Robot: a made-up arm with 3 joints. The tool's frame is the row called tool.
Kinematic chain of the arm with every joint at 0, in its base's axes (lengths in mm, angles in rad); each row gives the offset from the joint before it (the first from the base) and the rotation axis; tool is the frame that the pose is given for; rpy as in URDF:
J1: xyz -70.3 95 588.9 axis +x
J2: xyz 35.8 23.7 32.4 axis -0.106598 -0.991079 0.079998
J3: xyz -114.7 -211.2 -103 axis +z
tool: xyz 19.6 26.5 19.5 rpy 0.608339 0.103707 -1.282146
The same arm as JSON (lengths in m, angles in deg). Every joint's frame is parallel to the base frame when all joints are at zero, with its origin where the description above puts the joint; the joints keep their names.
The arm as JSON. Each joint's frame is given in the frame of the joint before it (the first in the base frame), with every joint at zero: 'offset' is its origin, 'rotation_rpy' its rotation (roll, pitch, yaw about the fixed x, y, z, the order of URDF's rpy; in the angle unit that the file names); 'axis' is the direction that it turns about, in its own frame. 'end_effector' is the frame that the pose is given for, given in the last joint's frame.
{"length_unit": "m", "angle_unit": "deg", "chain": [{"id": "J1", "offset": [-0.0703, 0.095, 0.5889], "rotation_rpy": [0.0, 0.0, 0.0], "axis": [1.0, 0.0, 0.0]}, {"id": "J2", "offset": [0.0358, 0.0237, 0.0324], "rotation_rpy": [0.0, 0.0, 0.0], "axis": [-0.106598, -0.991079, 0.079998]}, {"id": "J3", "offset": [-0.1147, -0.2112, -0.103], "rotation_rpy": [0.0, 0.0, 0.0], "axis": [0.0, 0.0, 1.0]}], "end_effector": {"offset": [0.0196, 0.0265, 0.0195], "rotation_rpy": [34.86, 5.94, -73.46]}}
